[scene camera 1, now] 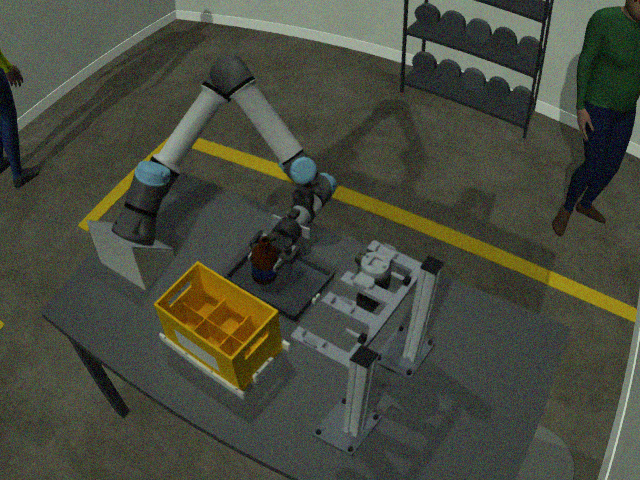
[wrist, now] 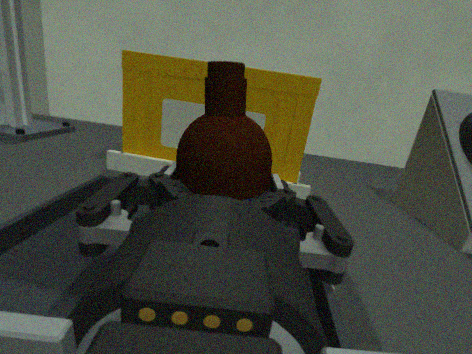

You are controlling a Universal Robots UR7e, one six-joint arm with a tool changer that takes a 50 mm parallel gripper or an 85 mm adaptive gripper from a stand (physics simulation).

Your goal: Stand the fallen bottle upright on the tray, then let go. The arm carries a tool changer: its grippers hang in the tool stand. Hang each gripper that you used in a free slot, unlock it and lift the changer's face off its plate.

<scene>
A brown bottle [scene camera 1: 264, 256]: 165 cm from the lens.
</scene>
